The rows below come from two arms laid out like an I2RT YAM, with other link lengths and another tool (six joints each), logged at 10 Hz.
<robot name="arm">
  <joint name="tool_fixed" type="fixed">
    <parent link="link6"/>
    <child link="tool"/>
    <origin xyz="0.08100 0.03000 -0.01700" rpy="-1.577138 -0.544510 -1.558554"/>
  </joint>
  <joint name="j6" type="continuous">
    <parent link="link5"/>
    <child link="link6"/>
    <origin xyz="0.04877 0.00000 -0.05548" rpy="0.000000 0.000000 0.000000"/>
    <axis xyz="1 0 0"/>
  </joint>
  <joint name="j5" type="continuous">
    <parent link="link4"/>
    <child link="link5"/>
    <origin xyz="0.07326 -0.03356 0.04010" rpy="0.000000 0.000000 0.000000"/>
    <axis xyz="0 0 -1"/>
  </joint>
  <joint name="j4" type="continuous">
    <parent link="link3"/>
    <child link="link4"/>
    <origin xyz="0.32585 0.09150 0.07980" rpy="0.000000 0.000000 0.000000"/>
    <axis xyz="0 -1 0"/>
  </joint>
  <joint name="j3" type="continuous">
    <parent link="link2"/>
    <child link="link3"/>
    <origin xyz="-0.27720 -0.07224 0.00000" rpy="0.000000 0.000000 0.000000"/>
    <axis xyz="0 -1 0"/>
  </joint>
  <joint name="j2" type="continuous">
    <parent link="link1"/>
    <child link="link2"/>
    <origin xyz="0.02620 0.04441 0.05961" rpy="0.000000 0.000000 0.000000"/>
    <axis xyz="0 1 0"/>
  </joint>
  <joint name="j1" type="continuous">
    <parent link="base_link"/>
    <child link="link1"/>
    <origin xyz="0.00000 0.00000 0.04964" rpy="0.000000 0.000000 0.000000"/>
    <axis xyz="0 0 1"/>
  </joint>
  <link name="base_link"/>
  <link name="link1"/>
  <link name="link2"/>
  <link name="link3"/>
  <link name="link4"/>
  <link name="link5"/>
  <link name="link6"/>
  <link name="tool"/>
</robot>
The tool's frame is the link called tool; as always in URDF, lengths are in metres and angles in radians. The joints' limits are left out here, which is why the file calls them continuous.
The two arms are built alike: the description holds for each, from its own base.
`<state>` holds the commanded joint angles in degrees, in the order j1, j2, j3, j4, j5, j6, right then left.
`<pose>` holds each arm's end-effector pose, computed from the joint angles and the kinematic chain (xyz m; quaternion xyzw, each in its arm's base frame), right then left.
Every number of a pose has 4 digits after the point. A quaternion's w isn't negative.
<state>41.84 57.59 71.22 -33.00 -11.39 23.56 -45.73 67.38 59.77 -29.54 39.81 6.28</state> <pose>0.2026 0.3013 0.4155 -0.7826 0.2245 -0.1935 0.5474 0.2515 -0.2990 0.2613 0.3558 -0.7804 0.4619 0.2261</pose>
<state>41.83 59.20 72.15 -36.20 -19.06 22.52 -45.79 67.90 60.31 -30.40 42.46 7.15</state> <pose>0.1879 0.3088 0.4072 -0.8066 0.1897 -0.1324 0.5439 0.2462 -0.3018 0.2624 0.3410 -0.7838 0.4576 0.2448</pose>
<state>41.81 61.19 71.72 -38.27 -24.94 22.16 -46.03 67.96 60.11 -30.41 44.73 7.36</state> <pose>0.1802 0.3166 0.3905 -0.8253 0.1721 -0.0752 0.5326 0.2402 -0.3045 0.2621 0.3288 -0.7846 0.4554 0.2625</pose>
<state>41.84 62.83 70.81 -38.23 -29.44 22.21 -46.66 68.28 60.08 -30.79 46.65 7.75</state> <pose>0.1765 0.3240 0.3777 -0.8327 0.1591 -0.0326 0.5293 0.2328 -0.3083 0.2606 0.3162 -0.7873 0.4495 0.2796</pose>
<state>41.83 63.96 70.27 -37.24 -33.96 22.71 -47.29 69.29 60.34 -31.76 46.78 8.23</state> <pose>0.1722 0.3299 0.3736 -0.8316 0.1442 0.0043 0.5363 0.2299 -0.3116 0.2545 0.3156 -0.7922 0.4373 0.2857</pose>
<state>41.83 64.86 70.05 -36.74 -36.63 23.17 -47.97 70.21 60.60 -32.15 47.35 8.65</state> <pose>0.1703 0.3337 0.3706 -0.8307 0.1374 0.0279 0.5388 0.2264 -0.3162 0.2506 0.3101 -0.7958 0.4292 0.2937</pose>
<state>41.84 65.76 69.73 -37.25 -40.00 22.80 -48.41 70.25 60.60 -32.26 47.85 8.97</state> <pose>0.1655 0.3357 0.3653 -0.8326 0.1256 0.0579 0.5363 0.2229 -0.3181 0.2506 0.3032 -0.7975 0.4278 0.2983</pose>
